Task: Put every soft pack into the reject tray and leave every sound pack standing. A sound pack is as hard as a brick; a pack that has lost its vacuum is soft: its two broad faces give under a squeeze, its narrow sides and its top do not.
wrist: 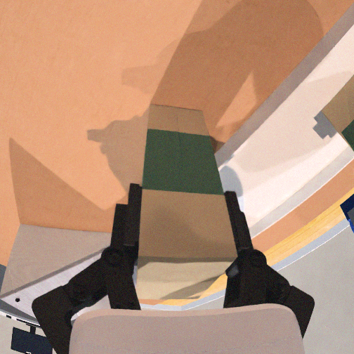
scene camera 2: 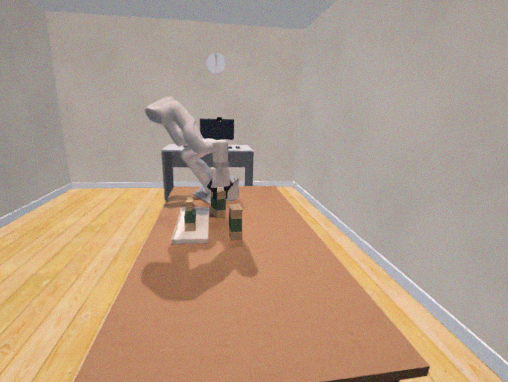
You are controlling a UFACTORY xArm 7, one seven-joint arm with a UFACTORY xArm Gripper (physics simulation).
Observation:
The pictures show: my gripper and a white reject tray.

